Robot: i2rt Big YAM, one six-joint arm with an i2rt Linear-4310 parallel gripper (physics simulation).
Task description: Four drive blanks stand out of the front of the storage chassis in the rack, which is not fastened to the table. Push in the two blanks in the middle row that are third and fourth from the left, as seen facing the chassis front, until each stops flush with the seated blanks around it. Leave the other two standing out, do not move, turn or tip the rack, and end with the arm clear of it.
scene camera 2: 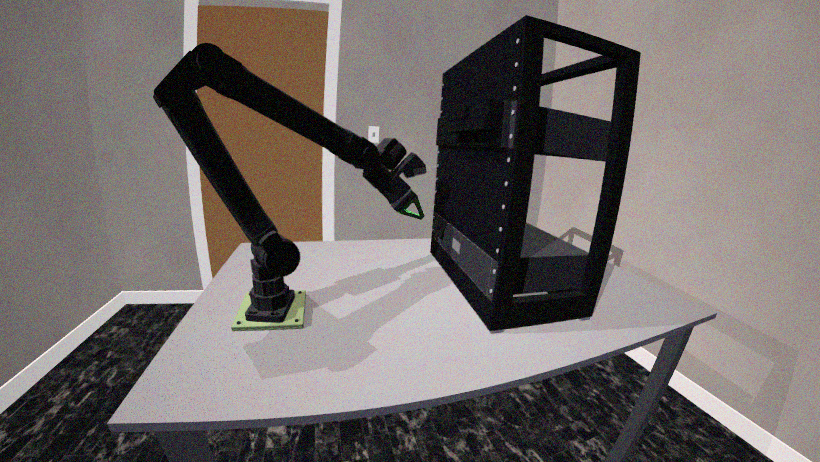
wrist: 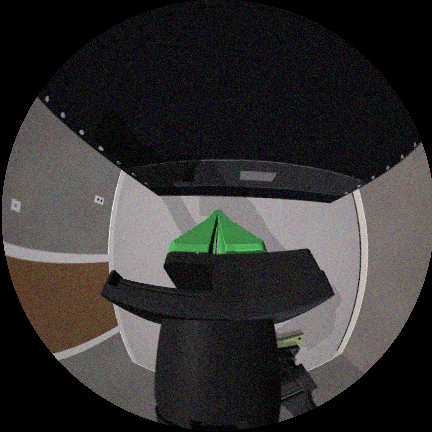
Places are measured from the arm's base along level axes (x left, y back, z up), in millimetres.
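Pixels of known places: gripper, between the fingertips: (scene camera 2: 422,217) (wrist: 217,214); arm's base, origin of its link: (scene camera 2: 271,307).
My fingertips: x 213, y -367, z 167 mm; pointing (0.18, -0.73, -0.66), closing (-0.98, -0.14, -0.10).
Note:
For each thing: its top centre in the pictures, then the offset to it from my fingertips. "pt": a spot on its surface instead. Level surfaces: height alone.
- storage chassis, a spot on its surface: (scene camera 2: 473,134) pt dy -81, dx -137, dz +231 mm
- grey unit with a light label, a spot on its surface: (wrist: 257,176) (scene camera 2: 455,246) pt dy -89, dx -51, dz -65 mm
- table, height of its surface: dz -179 mm
The tall black rack (scene camera 2: 609,172) (wrist: 240,198) stands upright on the table. The storage chassis (scene camera 2: 473,134) sits in its upper half in the scene view, its front facing the arm. The chassis front is very dark, and I cannot tell the single drive blanks or how far any of them stands out; they cannot be made out in the wrist view either. My gripper (scene camera 2: 421,217) (wrist: 217,214) is shut and empty, with its green fingertips together. It points down and forward, a short way in front of the rack front and lower than the chassis, apart from the rack.
A grey unit with a light label (scene camera 2: 456,245) (wrist: 257,176) is at the rack's bottom. The arm's base stands on a yellow-green plate (scene camera 2: 241,324) (wrist: 295,340) on the table (scene camera 2: 401,367) (wrist: 320,220). Walls and a brown door (scene camera 2: 263,45) (wrist: 50,305) are behind.

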